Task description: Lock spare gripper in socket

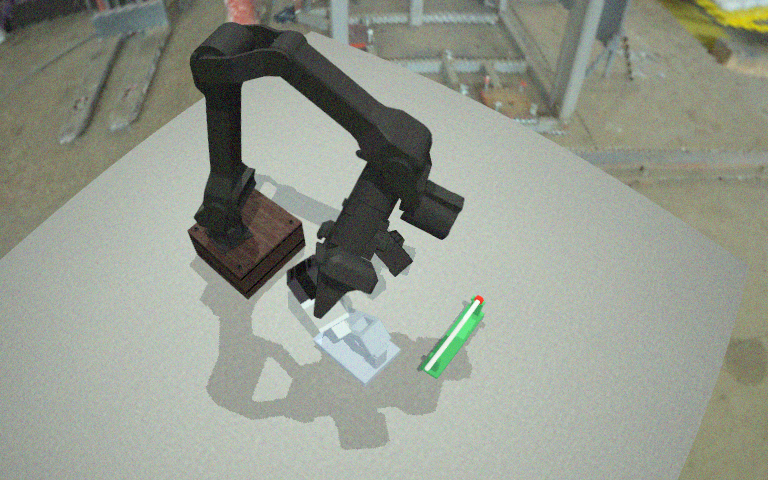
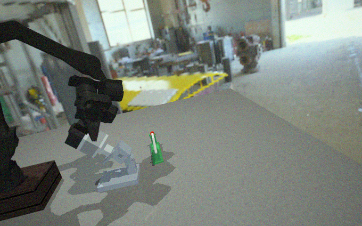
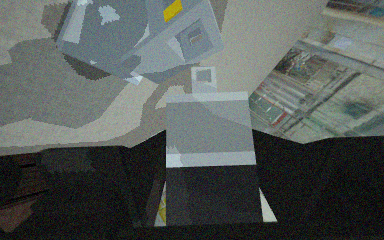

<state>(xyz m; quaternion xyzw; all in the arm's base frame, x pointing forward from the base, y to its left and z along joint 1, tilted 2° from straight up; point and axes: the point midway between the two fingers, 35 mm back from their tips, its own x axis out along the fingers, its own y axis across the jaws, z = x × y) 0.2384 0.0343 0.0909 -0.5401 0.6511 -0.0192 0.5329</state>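
The green strip lies 12 cm ahead of my gripper tip, 16 cm to the left of it and 11 cm below it. Round my gripper tip: socket: 4 cm ahead, 4 cm to the left, 8 cm below; then spare gripper: 1 cm to the left, 1 cm above.
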